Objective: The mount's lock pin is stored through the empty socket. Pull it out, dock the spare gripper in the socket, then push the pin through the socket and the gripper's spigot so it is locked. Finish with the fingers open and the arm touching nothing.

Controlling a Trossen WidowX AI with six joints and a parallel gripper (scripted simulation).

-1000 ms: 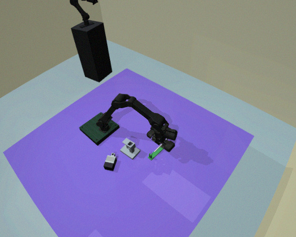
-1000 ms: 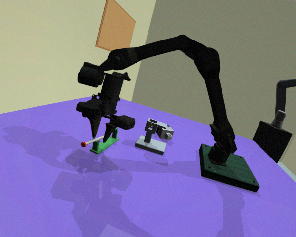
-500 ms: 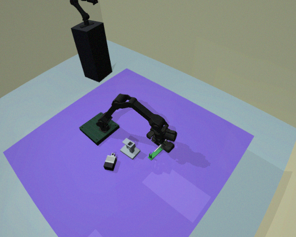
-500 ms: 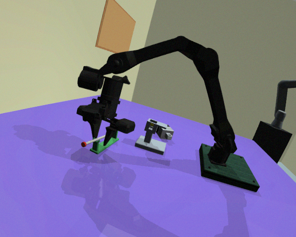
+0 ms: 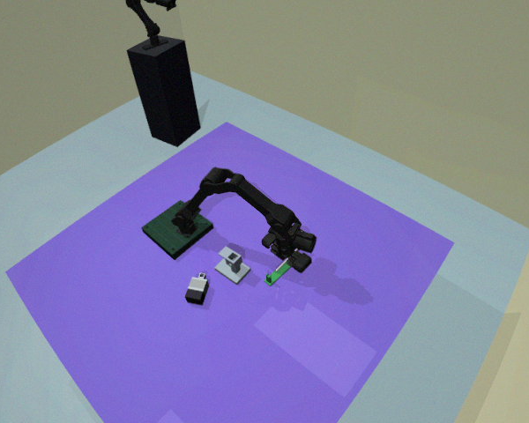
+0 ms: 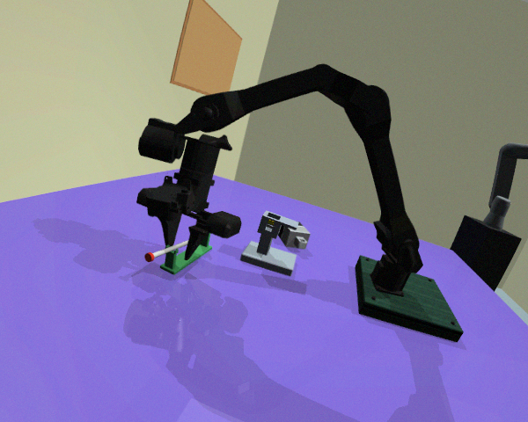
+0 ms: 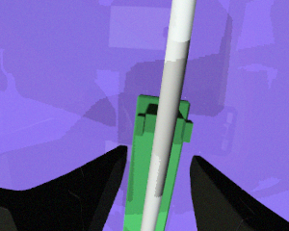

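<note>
The green cradle is 10 mm behind my gripper tip and 40 mm to the right of it. Round my gripper tip: grey mount (160 mm behind, 120 mm to the right, 30 mm above); spare gripper (210 mm behind, 250 mm to the right).
</note>
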